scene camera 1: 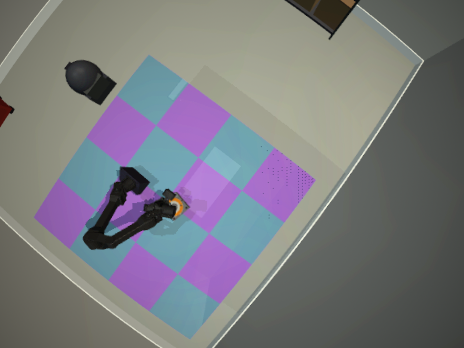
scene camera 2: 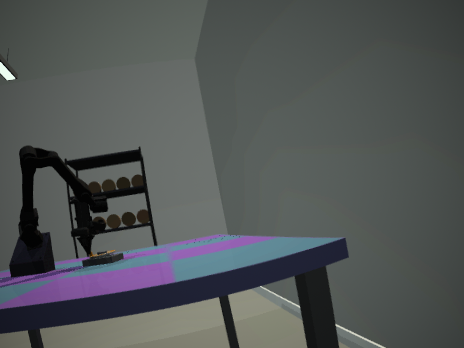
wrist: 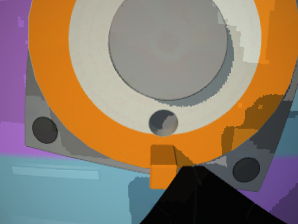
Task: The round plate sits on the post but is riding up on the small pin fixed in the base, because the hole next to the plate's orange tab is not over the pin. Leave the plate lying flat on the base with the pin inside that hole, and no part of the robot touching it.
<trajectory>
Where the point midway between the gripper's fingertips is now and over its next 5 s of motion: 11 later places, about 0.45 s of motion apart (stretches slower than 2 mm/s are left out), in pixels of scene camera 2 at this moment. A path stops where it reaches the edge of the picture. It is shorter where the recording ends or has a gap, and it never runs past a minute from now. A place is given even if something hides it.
My gripper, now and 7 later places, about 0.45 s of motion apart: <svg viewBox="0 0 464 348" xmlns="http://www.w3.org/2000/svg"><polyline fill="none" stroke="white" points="89,254 90,254 92,252 95,252 99,250 102,250 103,249 102,241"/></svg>
</trajectory>
